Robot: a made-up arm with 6 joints. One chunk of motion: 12 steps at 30 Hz.
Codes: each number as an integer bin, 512 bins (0 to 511) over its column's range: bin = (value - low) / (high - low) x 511, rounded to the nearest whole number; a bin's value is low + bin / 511 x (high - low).
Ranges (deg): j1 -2.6..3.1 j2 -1..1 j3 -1.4..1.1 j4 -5.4..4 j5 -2.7..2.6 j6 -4.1..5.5
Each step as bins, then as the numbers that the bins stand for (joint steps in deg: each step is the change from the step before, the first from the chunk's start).
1 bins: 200 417 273 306 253 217
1 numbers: -0.369 0.632 -0.064 0.229 -0.076 -0.023
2 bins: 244 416 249 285 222 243
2 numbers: 0.122 0.628 -0.182 -0.157 -0.397 0.465
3 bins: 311 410 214 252 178 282
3 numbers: 0.869 0.605 -0.353 -0.764 -0.854 1.198
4 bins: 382 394 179 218 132 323
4 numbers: 1.661 0.542 -0.524 -1.390 -1.331 1.968
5 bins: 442 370 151 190 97 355
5 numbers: 2.330 0.448 -0.661 -1.905 -1.694 2.569
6 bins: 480 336 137 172 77 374
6 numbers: 2.754 0.315 -0.730 -2.236 -1.901 2.926
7 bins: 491 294 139 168 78 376
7 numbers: 2.877 0.151 -0.720 -2.310 -1.891 2.964
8 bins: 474 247 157 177 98 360
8 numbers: 2.687 -0.033 -0.632 -2.144 -1.684 2.663
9 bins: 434 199 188 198 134 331
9 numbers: 2.241 -0.221 -0.480 -1.758 -1.310 2.118
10 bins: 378 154 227 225 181 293
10 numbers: 1.616 -0.397 -0.289 -1.261 -0.823 1.405
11 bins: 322 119 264 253 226 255
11 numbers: 0.992 -0.534 -0.108 -0.746 -0.356 0.691
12 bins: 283 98 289 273 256 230
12 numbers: 0.557 -0.616 0.014 -0.378 -0.045 0.221
